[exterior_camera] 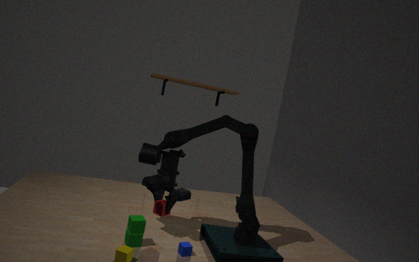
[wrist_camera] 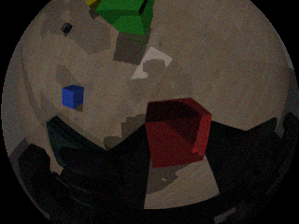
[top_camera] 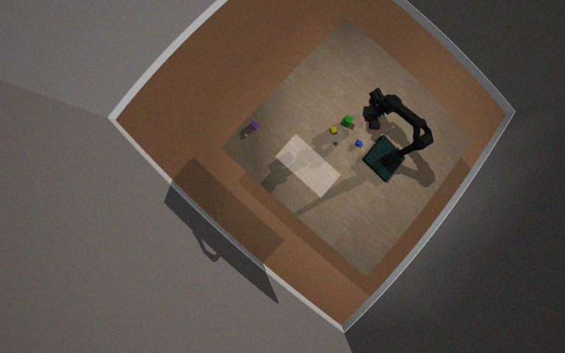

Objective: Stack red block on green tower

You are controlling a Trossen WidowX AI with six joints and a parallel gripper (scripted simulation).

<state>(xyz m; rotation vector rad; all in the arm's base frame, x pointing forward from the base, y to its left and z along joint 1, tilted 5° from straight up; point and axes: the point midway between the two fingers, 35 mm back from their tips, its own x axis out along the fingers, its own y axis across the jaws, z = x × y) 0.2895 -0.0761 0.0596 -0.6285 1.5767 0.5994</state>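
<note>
Now: gripper tip 90 mm short of the yellow block, 210 mm to the right of it and 50 mm above it. The rest, counted from my gripper tip: blue block: 80 mm behind, 140 mm to the left, 50 mm below; red block: 10 mm above; purple block: 440 mm ahead, 570 mm to the left, 50 mm below.
</note>
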